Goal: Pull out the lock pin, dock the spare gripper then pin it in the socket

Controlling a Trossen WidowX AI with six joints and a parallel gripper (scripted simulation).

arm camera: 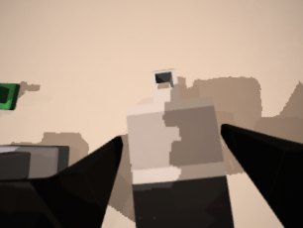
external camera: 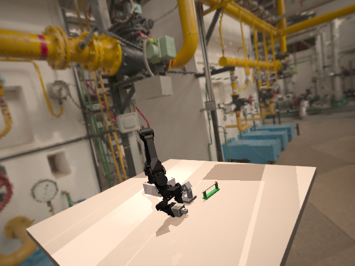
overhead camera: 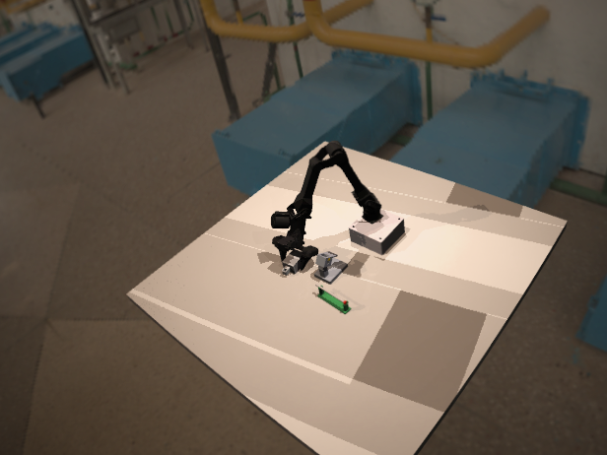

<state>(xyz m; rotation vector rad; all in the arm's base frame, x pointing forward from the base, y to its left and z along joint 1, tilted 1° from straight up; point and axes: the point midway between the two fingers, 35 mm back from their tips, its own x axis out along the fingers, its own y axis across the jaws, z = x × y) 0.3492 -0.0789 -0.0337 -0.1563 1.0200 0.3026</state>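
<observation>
Now: gripper tip 1 cm below the spare gripper. Also, from my gripper tip: grey mount (9 cm behind, 13 cm to the left, 4 cm above); green cradle (1 cm behind, 26 cm to the left, 1 cm above).
</observation>
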